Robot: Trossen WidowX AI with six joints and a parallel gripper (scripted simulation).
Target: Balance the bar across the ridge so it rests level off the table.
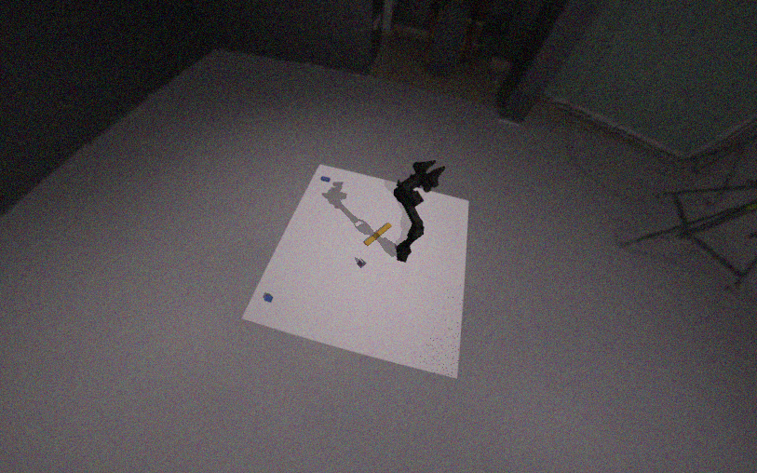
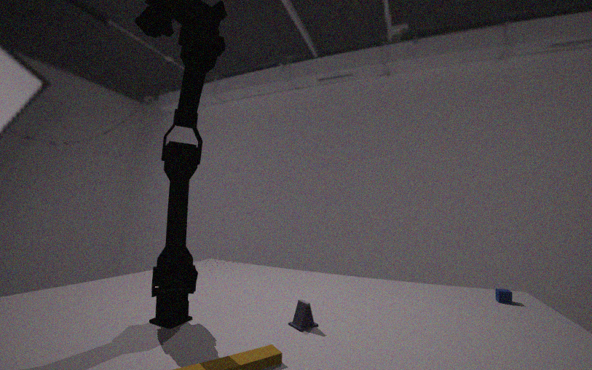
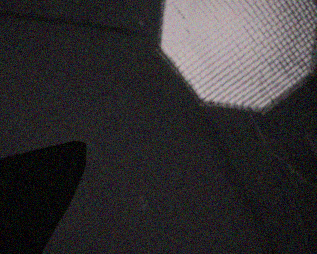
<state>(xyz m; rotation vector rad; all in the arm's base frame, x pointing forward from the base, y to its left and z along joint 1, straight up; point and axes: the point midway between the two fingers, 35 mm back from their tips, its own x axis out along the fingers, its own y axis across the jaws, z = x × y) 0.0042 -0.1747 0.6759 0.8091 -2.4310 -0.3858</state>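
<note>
Right now my gripper tip is 220 mm short of the yellow bar, 70 mm to the right of it and 680 mm above it.
</note>
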